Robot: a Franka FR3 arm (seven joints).
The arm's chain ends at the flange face. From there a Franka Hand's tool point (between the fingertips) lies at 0.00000 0.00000 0.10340 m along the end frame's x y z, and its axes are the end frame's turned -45 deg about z.
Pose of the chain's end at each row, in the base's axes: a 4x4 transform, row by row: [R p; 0 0 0 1], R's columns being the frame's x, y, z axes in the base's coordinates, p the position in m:
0.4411, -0.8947, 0.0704, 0.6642; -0.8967, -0.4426, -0.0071, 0.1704; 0.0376, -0.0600, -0.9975, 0.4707; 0, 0, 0, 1
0.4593, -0.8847, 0.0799, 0.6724; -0.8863, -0.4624, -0.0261, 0.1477; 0.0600, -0.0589, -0.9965, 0.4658; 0, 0, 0, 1
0.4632, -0.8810, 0.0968, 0.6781; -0.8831, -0.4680, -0.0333, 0.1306; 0.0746, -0.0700, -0.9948, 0.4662; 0, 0, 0, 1
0.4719, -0.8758, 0.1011, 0.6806; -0.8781, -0.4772, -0.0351, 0.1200; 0.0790, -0.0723, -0.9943, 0.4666; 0, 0, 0, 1
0.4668, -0.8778, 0.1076, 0.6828; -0.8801, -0.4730, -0.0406, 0.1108; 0.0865, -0.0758, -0.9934, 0.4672; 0, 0, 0, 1
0.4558, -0.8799, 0.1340, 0.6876; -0.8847, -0.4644, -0.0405, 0.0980; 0.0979, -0.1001, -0.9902, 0.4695; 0, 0, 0, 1
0.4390, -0.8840, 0.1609, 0.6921; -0.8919, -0.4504, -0.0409, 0.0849; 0.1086, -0.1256, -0.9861, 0.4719; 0, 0, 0, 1
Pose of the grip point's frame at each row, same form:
0.9446, -0.3207, 0.0704, 0.6715; -0.3211, -0.9470, -0.0071, 0.1697; 0.0690, -0.0158, -0.9975, 0.3676; 0, 0, 0, 1
0.9504, -0.3008, 0.0799, 0.6807; -0.2997, -0.9537, -0.0261, 0.1450; 0.0841, 0.0008, -0.9965, 0.3628; 0, 0, 0, 1
0.9505, -0.2954, 0.0968, 0.6881; -0.2935, -0.9554, -0.0333, 0.1272; 0.1022, 0.0033, -0.9948, 0.3633; 0, 0, 0, 1
0.9530, -0.2856, 0.1011, 0.6911; -0.2835, -0.9583, -0.0351, 0.1164; 0.1070, 0.0047, -0.9943, 0.3638; 0, 0, 0, 1
0.9508, -0.2906, 0.1076, 0.6939; -0.2879, -0.9568, -0.0406, 0.1066; 0.1148, 0.0076, -0.9934, 0.3645; 0, 0, 0, 1
0.9445, -0.2999, 0.1340, 0.7015; -0.2972, -0.9540, -0.0405, 0.0938; 0.1400, -0.0016, -0.9902, 0.3671; 0, 0, 0, 1
0.9355, -0.3147, 0.1609, 0.7087; -0.3122, -0.9491, -0.0409, 0.0807; 0.1656, -0.0120, -0.9861, 0.3699; 0, 0, 0, 1

